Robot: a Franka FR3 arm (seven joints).
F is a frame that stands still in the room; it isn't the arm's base.
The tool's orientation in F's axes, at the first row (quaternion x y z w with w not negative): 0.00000 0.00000 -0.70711 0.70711
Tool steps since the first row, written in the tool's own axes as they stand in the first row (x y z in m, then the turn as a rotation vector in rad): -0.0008 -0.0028 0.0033 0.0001 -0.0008 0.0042; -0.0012 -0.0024 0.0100 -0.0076 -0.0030 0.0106; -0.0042 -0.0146 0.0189 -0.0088 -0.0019 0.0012; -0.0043 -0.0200 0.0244 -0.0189 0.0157 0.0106; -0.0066 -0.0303 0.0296 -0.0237 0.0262 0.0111; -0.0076 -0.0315 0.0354 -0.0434 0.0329 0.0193; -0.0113 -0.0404 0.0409 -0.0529 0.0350 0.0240; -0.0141 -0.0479 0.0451 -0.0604 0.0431 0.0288
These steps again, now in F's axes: -0.0028 0.0008 0.0033 -0.0008 -0.0001 0.0042; -0.0024 0.0012 0.0100 -0.0030 0.0076 0.0106; -0.0146 0.0042 0.0189 -0.0019 0.0088 0.0012; -0.0200 0.0043 0.0244 0.0157 0.0189 0.0106; -0.0303 0.0066 0.0296 0.0262 0.0237 0.0111; -0.0315 0.0076 0.0354 0.0329 0.0434 0.0193; -0.0404 0.0113 0.0409 0.0350 0.0529 0.0240; -0.0479 0.0141 0.0451 0.0431 0.0604 0.0288
